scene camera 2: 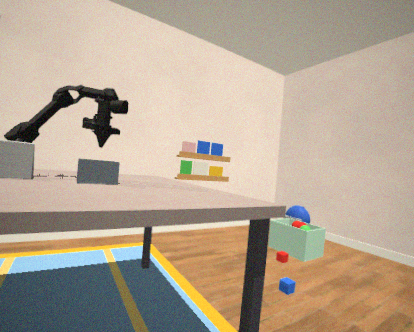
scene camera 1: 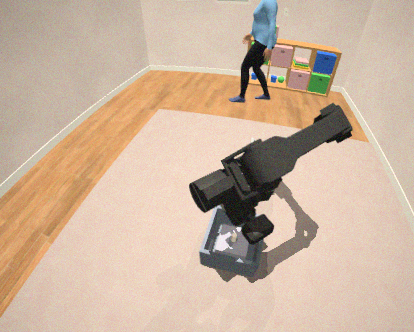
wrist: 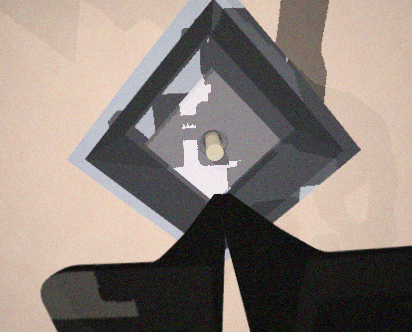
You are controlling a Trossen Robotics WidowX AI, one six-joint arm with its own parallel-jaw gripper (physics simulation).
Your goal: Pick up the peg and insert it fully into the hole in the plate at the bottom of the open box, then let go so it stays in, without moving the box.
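Where they show: gripper, fingertip midpoint: (scene camera 2: 100, 147) (scene camera 1: 234, 223) (wrist: 222, 201); arm's base, origin of the base link: (scene camera 2: 15, 153).
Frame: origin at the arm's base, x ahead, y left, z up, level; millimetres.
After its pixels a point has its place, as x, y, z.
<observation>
The pale cream peg (scene camera 1: 233, 237) @(314, -83, -14) (wrist: 214, 148) @(305, -79, -11) stands in the round hole of the grey plate (wrist: 250, 131) @(329, -52, -41) at the bottom of the box; its upper part shows above the plate. How deep it sits is hard to tell. The open dark blue-grey box (scene camera 1: 227, 263) @(386, -90, -33) (scene camera 2: 98, 171) @(295, -159, -47) (wrist: 117, 95) @(227, -86, -1) stands on the table; its walls hide the peg in scene camera 2. My gripper (scene camera 1: 240, 221) @(311, -86, 56) (scene camera 2: 102, 145) @(311, -86, 56) (wrist: 222, 201) @(311, -86, 56) is shut and empty, pointing down above the box, with its fingertips clear of the peg and the box rim.
The box walls surround the peg and plate. The table (scene camera 1: 125, 200) @(192, -497, -99) (scene camera 2: 175, 197) @(466, -516, -99) reaches its front edge in scene camera 2. A grey block (scene camera 2: 16, 160) @(11, -52, -28) is under the arm's base. A person (scene camera 1: 260, 45) stands beyond the table near a shelf unit (scene camera 1: 334, 72).
</observation>
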